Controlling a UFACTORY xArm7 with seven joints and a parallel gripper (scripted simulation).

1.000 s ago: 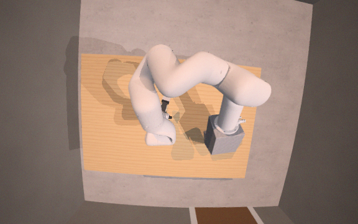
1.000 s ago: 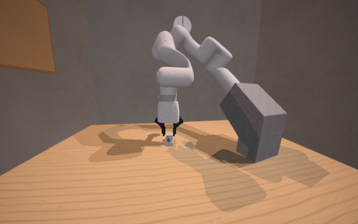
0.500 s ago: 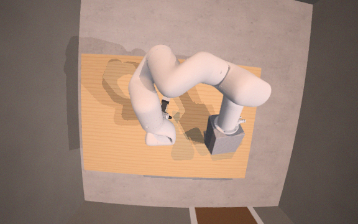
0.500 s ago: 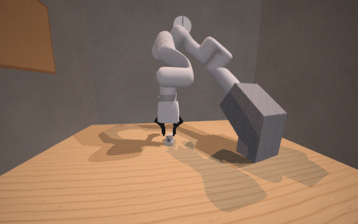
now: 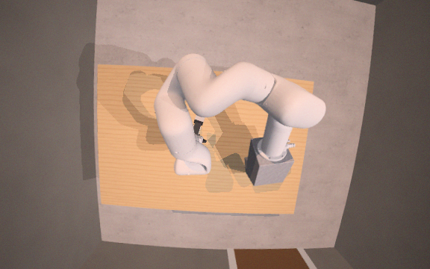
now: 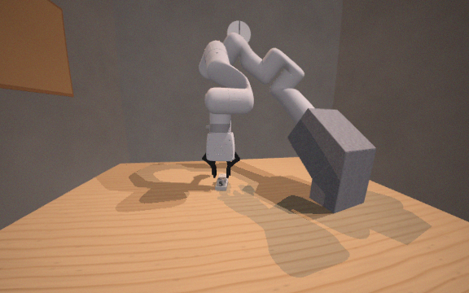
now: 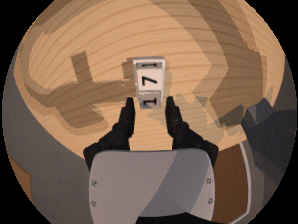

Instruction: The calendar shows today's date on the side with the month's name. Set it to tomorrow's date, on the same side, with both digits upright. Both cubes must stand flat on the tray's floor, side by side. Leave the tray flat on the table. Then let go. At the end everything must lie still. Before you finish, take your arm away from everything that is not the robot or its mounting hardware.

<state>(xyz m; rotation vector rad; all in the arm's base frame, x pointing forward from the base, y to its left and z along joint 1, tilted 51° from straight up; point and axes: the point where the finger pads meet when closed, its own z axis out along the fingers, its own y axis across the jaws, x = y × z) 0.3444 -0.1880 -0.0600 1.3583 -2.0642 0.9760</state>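
Right now the white calendar tray is 6 cm below my hand, 1 cm to the right of it and 1 cm behind it.
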